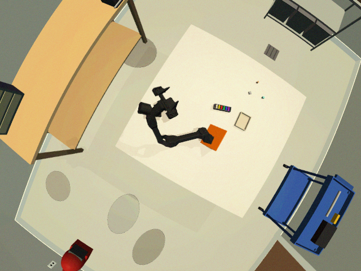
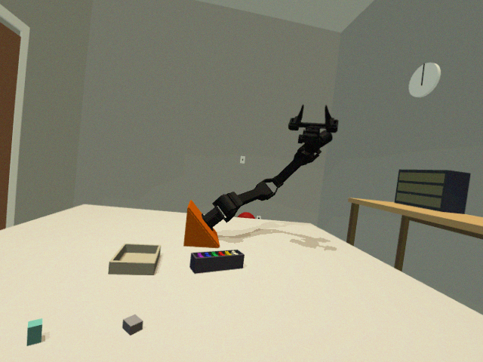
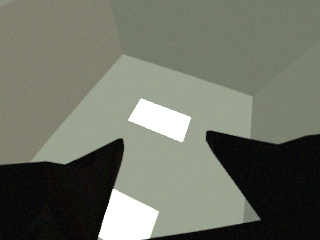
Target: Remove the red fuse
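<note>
The red fuse lies 530 mm below my gripper tip, 320 mm to the right of it and 180 mm ahead of it. Also, from my gripper tip: grey cube (540 mm below, 510 mm to the right, 420 mm ahead); tray (550 mm below, 540 mm to the right, 160 mm ahead).
</note>
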